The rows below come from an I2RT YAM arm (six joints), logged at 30 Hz.
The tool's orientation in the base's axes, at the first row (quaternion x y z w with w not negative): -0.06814 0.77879 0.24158 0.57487
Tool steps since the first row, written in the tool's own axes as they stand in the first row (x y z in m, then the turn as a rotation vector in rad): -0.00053 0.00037 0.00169 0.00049 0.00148 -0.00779; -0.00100 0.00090 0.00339 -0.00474 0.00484 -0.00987; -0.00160 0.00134 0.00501 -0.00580 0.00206 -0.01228; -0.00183 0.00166 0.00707 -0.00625 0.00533 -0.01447; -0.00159 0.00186 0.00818 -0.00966 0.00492 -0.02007; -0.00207 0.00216 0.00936 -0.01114 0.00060 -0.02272; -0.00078 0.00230 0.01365 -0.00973 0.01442 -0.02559; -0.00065 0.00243 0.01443 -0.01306 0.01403 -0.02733; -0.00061 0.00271 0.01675 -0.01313 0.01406 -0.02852; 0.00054 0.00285 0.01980 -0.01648 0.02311 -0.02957; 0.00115 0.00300 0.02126 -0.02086 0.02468 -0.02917; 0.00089 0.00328 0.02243 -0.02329 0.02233 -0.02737; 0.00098 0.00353 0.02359 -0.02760 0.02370 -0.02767
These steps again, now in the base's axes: 0.00149 0.00100 0.00023 -0.00745 -0.00216 0.00172; 0.00291 0.00216 0.00044 -0.00881 -0.00107 0.00804; 0.00433 0.00317 0.00077 -0.00947 -0.00478 0.00873; 0.00606 0.00435 0.00062 -0.01247 -0.00299 0.01061; 0.00687 0.00507 0.00021 -0.01601 -0.00648 0.01490; 0.00793 0.00579 0.00048 -0.01615 -0.01172 0.01557; 0.01115 0.00808 -0.00163 -0.02440 -0.00070 0.01902; 0.01173 0.00857 -0.00188 -0.02465 -0.00240 0.02238; 0.01361 0.00988 -0.00235 -0.02567 -0.00293 0.02272; 0.01581 0.01159 -0.00405 -0.02894 0.00393 0.02876; 0.01681 0.01248 -0.00490 -0.02775 0.00473 0.03320; 0.01779 0.01322 -0.00484 -0.02450 0.00308 0.03436; 0.01867 0.01398 -0.00510 -0.02386 0.00340 0.03883
